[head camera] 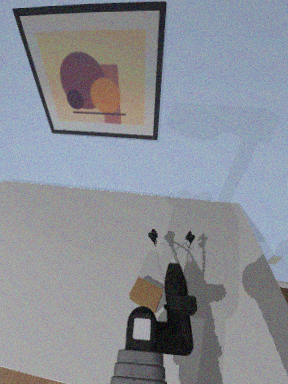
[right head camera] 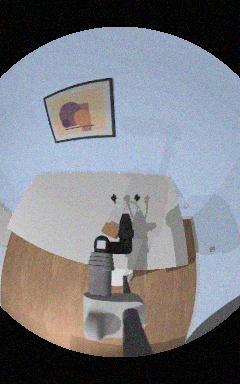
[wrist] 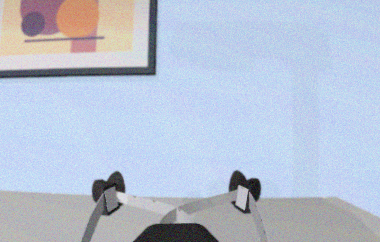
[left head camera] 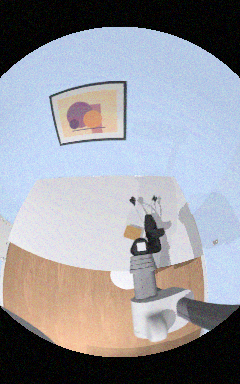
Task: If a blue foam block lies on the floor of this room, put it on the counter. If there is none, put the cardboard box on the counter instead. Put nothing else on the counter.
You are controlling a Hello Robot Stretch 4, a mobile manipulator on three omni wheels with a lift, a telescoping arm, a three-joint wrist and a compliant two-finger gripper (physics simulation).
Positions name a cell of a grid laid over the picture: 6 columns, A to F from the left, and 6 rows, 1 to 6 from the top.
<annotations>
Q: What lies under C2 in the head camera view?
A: A framed picture.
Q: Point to a table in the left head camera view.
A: C4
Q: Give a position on a framed picture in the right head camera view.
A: At C2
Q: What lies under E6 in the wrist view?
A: A table.
</annotations>
